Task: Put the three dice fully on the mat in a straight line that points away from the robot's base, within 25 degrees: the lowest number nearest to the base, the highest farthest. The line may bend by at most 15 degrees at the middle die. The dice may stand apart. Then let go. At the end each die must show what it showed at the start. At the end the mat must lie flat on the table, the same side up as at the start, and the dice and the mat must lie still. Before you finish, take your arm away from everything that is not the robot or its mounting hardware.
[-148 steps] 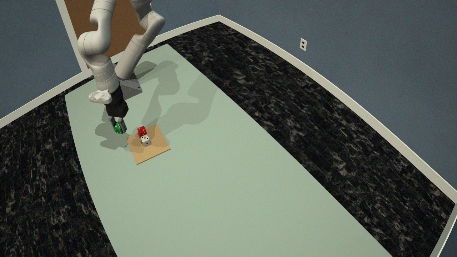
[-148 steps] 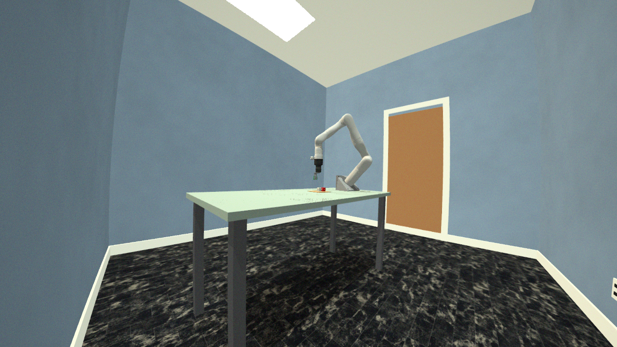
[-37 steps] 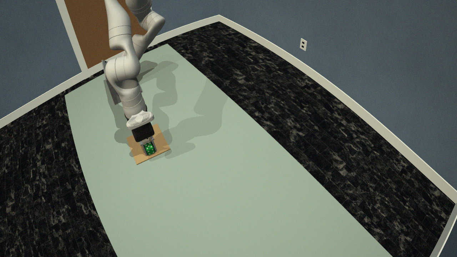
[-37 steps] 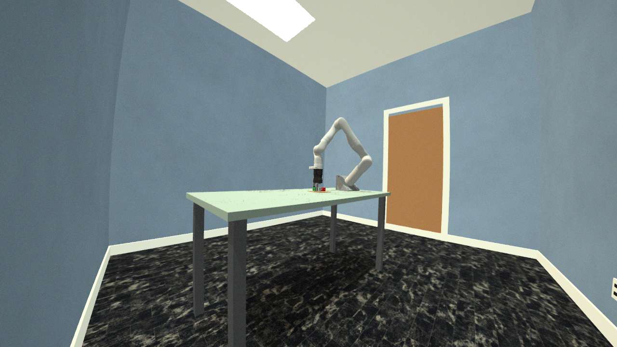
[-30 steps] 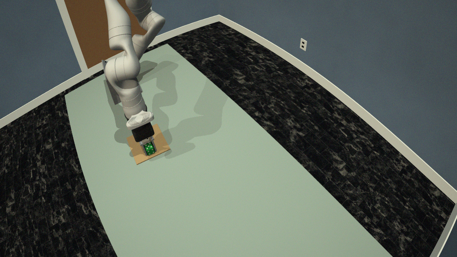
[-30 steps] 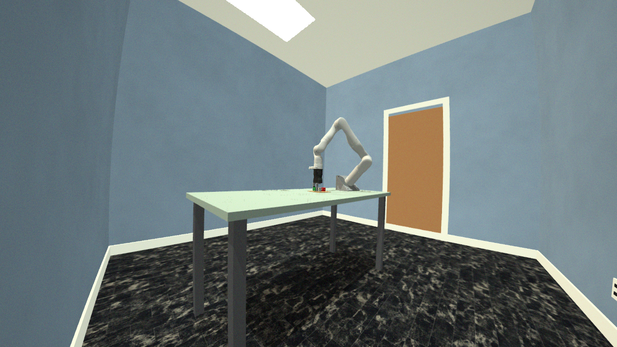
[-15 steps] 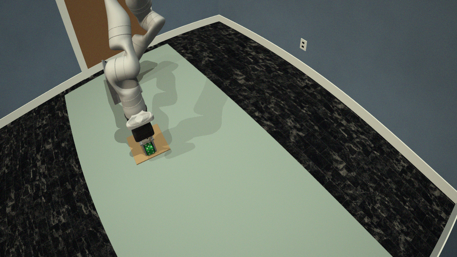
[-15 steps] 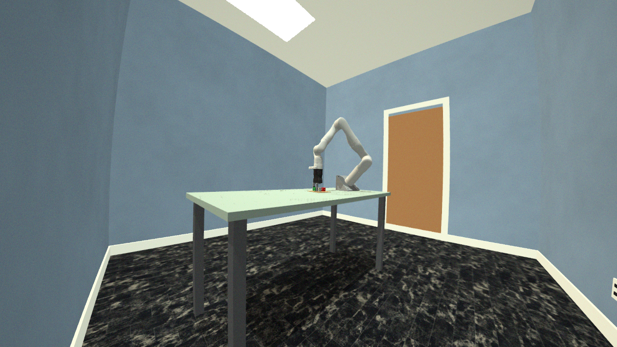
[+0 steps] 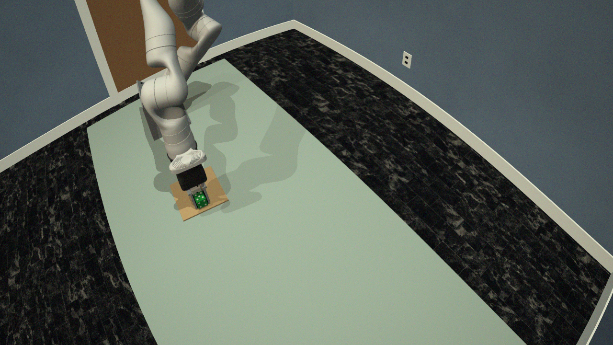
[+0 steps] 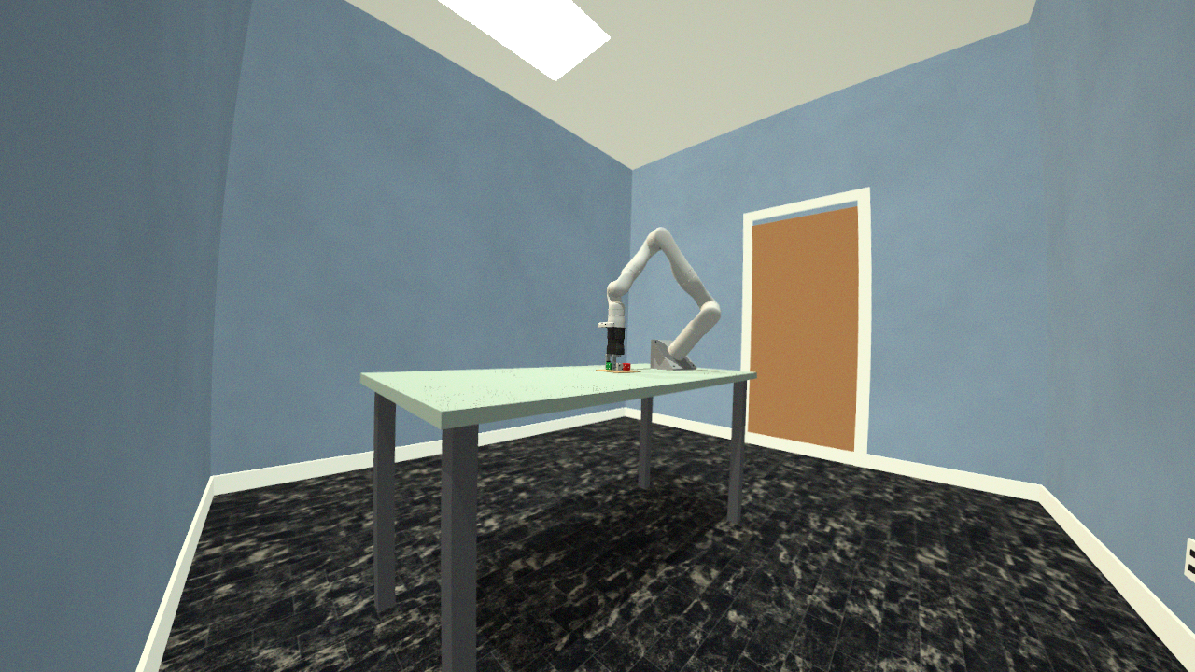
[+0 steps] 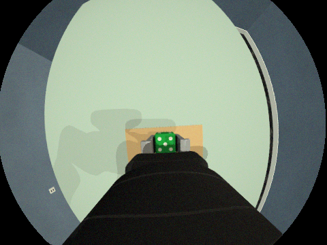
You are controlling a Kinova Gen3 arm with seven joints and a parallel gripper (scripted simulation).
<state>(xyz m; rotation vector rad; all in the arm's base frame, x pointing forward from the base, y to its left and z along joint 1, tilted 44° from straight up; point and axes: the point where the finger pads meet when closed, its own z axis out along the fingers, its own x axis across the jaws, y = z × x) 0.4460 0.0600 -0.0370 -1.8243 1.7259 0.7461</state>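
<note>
My hand is right at the green die. From my hand the other things lie so: tan mat (50 mm behind, 30 mm below); then red die (90 mm behind, 10 mm below); then white die (50 mm behind, 10 mm below).
</note>
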